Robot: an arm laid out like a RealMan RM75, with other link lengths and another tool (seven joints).
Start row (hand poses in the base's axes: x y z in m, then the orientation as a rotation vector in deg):
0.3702, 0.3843, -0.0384, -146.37, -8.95, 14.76
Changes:
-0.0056, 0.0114, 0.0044, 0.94, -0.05, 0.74
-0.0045, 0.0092, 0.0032, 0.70, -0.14, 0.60
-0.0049, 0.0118, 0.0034, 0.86, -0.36, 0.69
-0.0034, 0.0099, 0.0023, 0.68, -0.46, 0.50
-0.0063, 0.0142, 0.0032, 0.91, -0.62, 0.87
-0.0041, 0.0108, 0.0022, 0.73, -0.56, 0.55
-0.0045, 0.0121, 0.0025, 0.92, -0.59, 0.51
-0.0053, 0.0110, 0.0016, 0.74, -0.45, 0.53
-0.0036, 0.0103, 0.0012, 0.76, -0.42, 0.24
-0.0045, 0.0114, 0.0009, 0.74, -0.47, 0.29
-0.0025, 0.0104, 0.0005, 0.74, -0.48, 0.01
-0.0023, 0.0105, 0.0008, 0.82, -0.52, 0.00
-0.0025, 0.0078, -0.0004, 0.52, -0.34, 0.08
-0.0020, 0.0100, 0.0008, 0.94, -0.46, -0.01
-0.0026, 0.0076, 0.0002, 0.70, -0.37, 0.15
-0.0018, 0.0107, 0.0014, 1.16, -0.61, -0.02
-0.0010, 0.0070, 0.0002, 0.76, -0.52, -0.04
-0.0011, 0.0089, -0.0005, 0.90, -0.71, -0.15
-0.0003, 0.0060, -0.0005, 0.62, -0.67, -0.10
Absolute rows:
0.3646, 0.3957, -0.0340, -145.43, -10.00, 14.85
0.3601, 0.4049, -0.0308, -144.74, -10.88, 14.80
0.3552, 0.4167, -0.0274, -143.92, -11.96, 14.49
0.3518, 0.4266, -0.0251, -143.30, -12.83, 14.01
0.3455, 0.4408, -0.0219, -142.45, -14.23, 13.44
0.3414, 0.4516, -0.0197, -141.78, -15.19, 12.85
0.3369, 0.4637, -0.0172, -140.93, -16.12, 12.17
0.3316, 0.4747, -0.0156, -140.22, -17.00, 11.71
0.3280, 0.4850, -0.0144, -139.51, -17.50, 11.16
0.3235, 0.4964, -0.0135, -138.82, -18.08, 10.57
0.3210, 0.5068, -0.0130, -138.16, -18.32, 9.85
0.3187, 0.5173, -0.0122, -137.43, -18.57, 9.07
0.3162, 0.5251, -0.0126, -136.96, -18.83, 8.60
0.3142, 0.5351, -0.0118, -136.10, -19.03, 7.86
0.3116, 0.5427, -0.0116, -135.44, -19.38, 7.36
0.3098, 0.5534, -0.0102, -134.38, -19.64, 6.41
0.3088, 0.5604, -0.0100, -133.70, -19.83, 5.64
0.3077, 0.5693, -0.0105, -132.92, -19.98, 4.57
0.3074, 0.5753, -0.0110, -132.40, -20.18, 3.63

